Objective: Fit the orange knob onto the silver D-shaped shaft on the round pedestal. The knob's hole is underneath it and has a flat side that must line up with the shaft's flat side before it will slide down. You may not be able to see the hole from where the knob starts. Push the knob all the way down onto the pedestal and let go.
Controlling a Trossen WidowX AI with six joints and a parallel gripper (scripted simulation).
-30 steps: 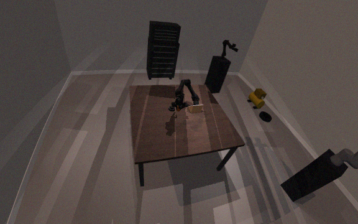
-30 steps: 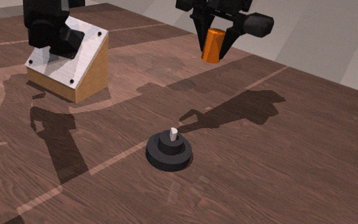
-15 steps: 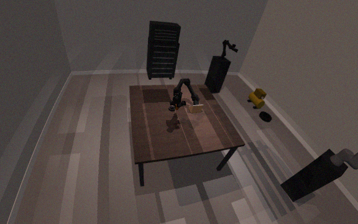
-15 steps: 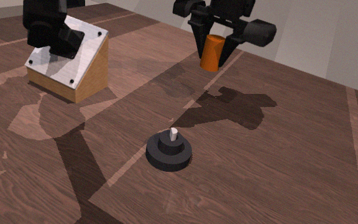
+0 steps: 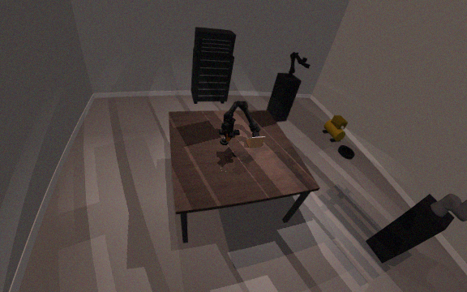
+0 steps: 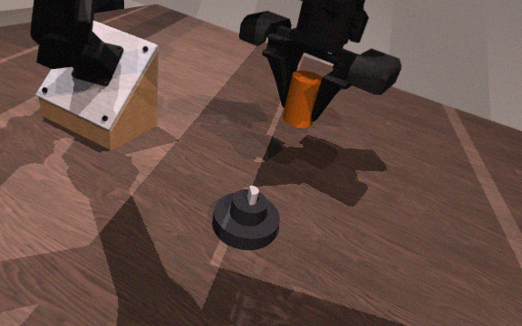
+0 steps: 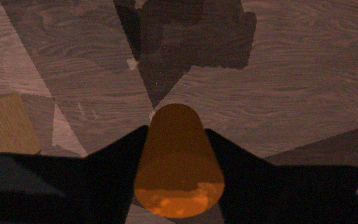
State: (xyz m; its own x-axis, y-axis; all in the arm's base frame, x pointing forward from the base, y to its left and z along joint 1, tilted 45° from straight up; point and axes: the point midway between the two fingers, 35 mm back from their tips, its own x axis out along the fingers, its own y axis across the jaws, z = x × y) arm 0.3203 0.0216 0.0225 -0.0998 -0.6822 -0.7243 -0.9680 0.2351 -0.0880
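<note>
The round dark pedestal is 1 cm behind my gripper tip, 10 cm to the right of it and 10 cm below it. The rest, counted from my gripper tip: orange knob 3 cm above.
</note>
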